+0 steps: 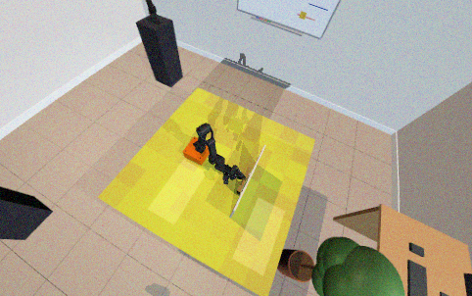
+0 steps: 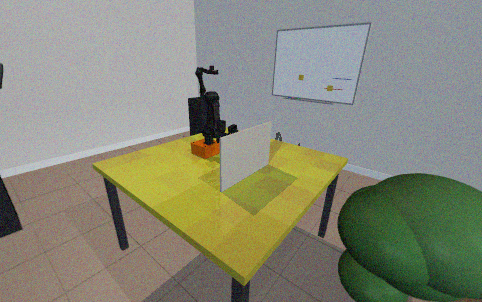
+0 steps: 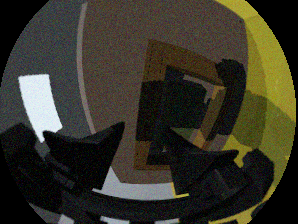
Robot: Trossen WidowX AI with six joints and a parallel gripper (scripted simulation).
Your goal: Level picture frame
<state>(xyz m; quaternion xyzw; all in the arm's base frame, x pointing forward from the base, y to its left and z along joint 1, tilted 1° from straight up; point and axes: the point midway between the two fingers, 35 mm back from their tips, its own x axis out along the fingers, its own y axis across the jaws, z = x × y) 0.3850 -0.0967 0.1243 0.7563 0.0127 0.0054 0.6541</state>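
Now: the picture frame 10 mm ahead of my gripper tip and 50 mm below it. From my gripper tip the other things lie so: wall panel: 20 mm ahead, 10 mm to the left, 60 mm below.
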